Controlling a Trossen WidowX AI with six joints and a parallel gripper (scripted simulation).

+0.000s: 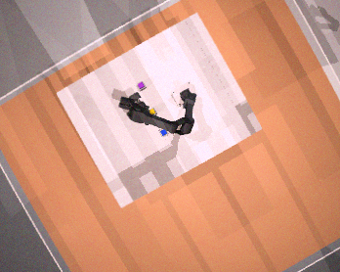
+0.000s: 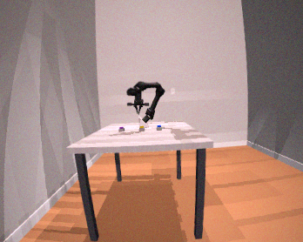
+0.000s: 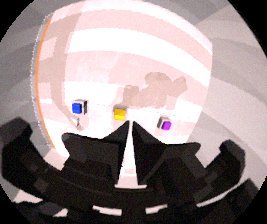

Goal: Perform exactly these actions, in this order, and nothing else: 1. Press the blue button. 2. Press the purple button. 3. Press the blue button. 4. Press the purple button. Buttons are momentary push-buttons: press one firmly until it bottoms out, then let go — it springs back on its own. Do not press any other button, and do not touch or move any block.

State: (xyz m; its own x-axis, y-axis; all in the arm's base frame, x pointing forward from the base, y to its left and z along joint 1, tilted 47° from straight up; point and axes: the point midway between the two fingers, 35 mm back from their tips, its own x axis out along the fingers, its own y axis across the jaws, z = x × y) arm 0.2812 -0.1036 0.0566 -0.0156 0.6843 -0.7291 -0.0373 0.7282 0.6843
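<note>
The blue button lies 40 mm behind my gripper tip, 170 mm to the left of it and 120 mm below it. The rest, counted from my gripper tip: purple button: 60 mm behind, 170 mm to the right, 120 mm below; then yellow button: 40 mm behind, 20 mm to the left, 120 mm below.
</note>
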